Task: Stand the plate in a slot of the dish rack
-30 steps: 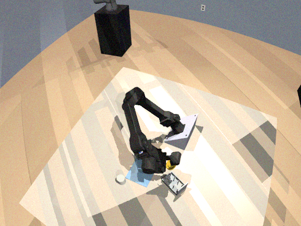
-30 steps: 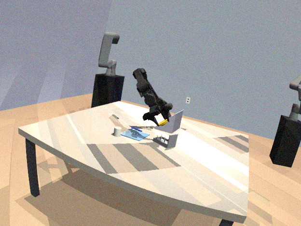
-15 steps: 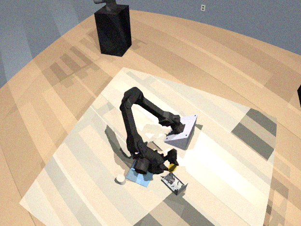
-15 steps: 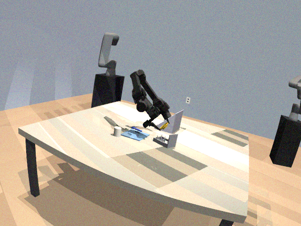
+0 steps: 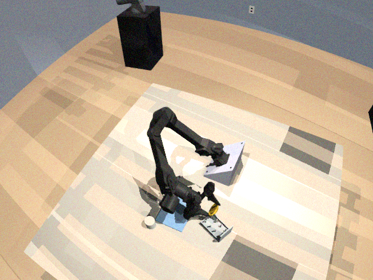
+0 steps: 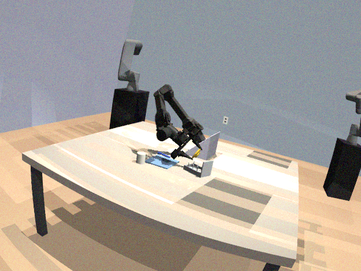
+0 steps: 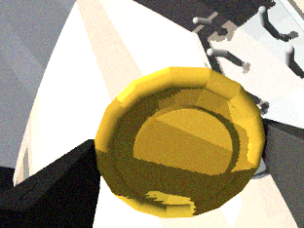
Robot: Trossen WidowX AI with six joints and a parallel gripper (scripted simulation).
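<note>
Now: the grey dish rack 50 mm ahead of my gripper tip, 20 mm to the left of it and 50 mm below it. The rest, counted from my gripper tip: blue mat 30 mm ahead, 170 mm to the right, 70 mm below; then yellow plate 10 mm to the right; then small white cup 130 mm ahead, 250 mm to the right, 50 mm below.
</note>
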